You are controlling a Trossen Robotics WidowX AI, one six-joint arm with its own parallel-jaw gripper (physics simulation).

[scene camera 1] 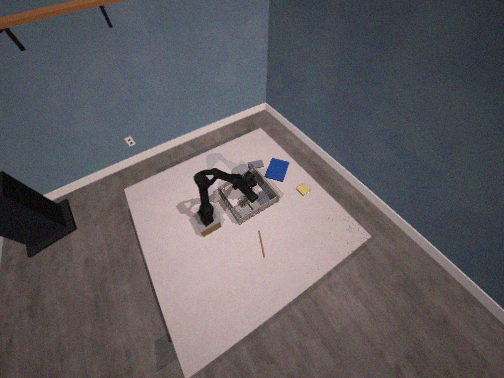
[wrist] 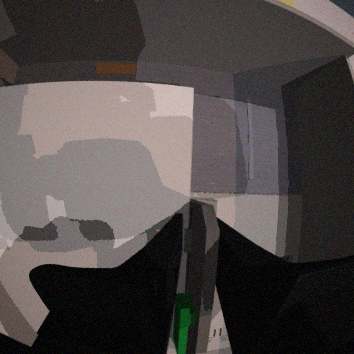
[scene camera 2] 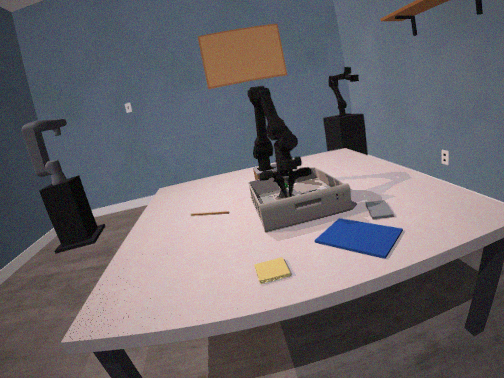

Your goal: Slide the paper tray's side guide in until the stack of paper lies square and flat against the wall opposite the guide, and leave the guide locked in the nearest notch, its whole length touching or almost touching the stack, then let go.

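Frame: origin at the arm's base, x left, y ahead, z down, level; millimetres.
Where they show: gripper, fingertip midpoint: (scene camera 1: pixel 251 195) (wrist: pixel 192 219) (scene camera 2: pixel 288 196); arm's base, link origin: (scene camera 1: pixel 207 220) (scene camera 2: pixel 265 168).
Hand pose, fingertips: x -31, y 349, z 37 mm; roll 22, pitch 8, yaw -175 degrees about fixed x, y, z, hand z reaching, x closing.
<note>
Things, the pixels of their top centre, and the offset from my fingertips.
- grey paper tray, top centre: (wrist: pixel 135 295) (scene camera 2: pixel 292 181) (scene camera 1: pixel 247 190) dy -13, dx +31, dz -50 mm
- white paper stack, top centre: (wrist: pixel 57 257) (scene camera 2: pixel 308 190) (scene camera 1: pixel 241 189) dy -21, dx +92, dz +5 mm
- dark side guide, top centre: (wrist: pixel 186 333) (scene camera 2: pixel 285 183) (scene camera 1: pixel 245 195) dy -47, dx +15, dz -36 mm
- green tab, top centre: (wrist: pixel 181 334) dy -47, dx +16, dz -36 mm
- blue flat book, top centre: (scene camera 2: pixel 359 234) (scene camera 1: pixel 277 169) dy +333, dx +73, dz +38 mm
- yellow pad, top centre: (scene camera 2: pixel 271 268) (scene camera 1: pixel 303 189) dy +341, dx -195, dz +35 mm
- small grey slab, top centre: (scene camera 2: pixel 378 207) (scene camera 1: pixel 255 164) dy +237, dx +228, dz +36 mm
- thin brown stick, top centre: (scene camera 2: pixel 208 212) (scene camera 1: pixel 261 243) dy -170, dx -289, dz +39 mm
The grey paper tray (scene camera 1: pixel 260 211) (scene camera 2: pixel 280 216) (wrist: pixel 320 150) stands on the table. The white paper stack (wrist: pixel 100 110) lies inside it, with a straight right edge in the wrist view. The dark side guide (wrist: pixel 202 245), with a green tab (wrist: pixel 184 320), stands at the line of that edge near its front end; contact along its whole length cannot be told. My gripper (scene camera 2: pixel 286 194) (wrist: pixel 192 219) points down into the tray, narrowly open, with its fingers on either side of the guide. The stack's far left side is out of the wrist view, so its fit against the opposite wall is hidden.
A blue flat book (scene camera 1: pixel 277 170) (scene camera 2: pixel 359 237), a yellow pad (scene camera 1: pixel 303 189) (scene camera 2: pixel 272 270) and a small grey slab (scene camera 1: pixel 256 164) (scene camera 2: pixel 380 209) lie around the tray. A thin brown stick (scene camera 1: pixel 261 244) (scene camera 2: pixel 210 214) lies to one side. The tray walls surround my fingers.
</note>
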